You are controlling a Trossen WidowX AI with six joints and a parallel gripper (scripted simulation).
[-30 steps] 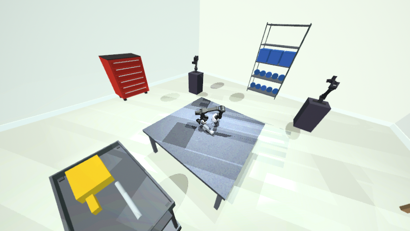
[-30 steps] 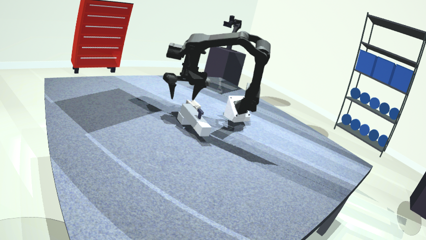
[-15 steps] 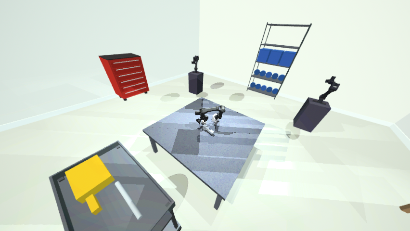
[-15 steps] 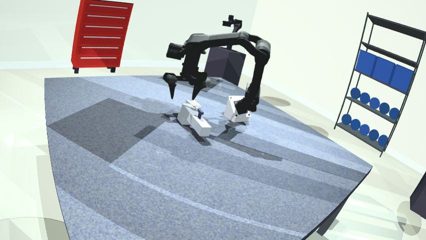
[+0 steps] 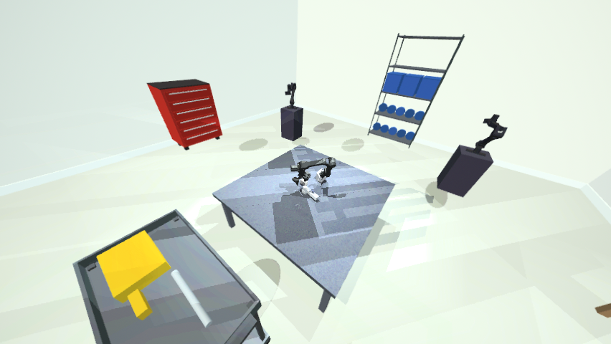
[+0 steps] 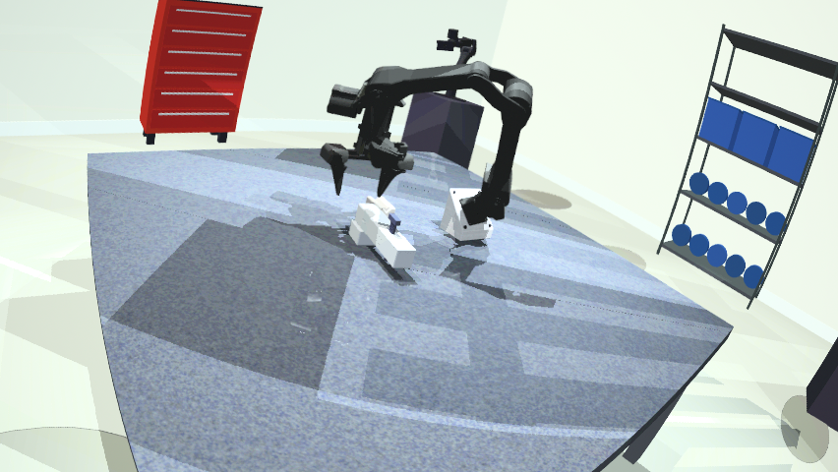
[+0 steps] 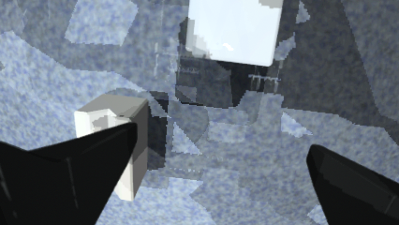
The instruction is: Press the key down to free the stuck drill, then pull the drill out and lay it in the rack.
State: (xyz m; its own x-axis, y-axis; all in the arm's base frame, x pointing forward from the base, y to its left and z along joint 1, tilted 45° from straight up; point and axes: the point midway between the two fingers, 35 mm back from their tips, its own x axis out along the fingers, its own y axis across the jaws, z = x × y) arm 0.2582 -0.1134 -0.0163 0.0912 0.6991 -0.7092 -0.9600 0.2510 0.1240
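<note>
My gripper tip is 30 mm short of the drill, 100 mm to the right of it and 20 mm above it. The rest, counted from my gripper tip: white block 30 mm ahead, 120 mm to the left, 30 mm below; dark key 40 mm ahead, 150 mm to the left, 10 mm below.
</note>
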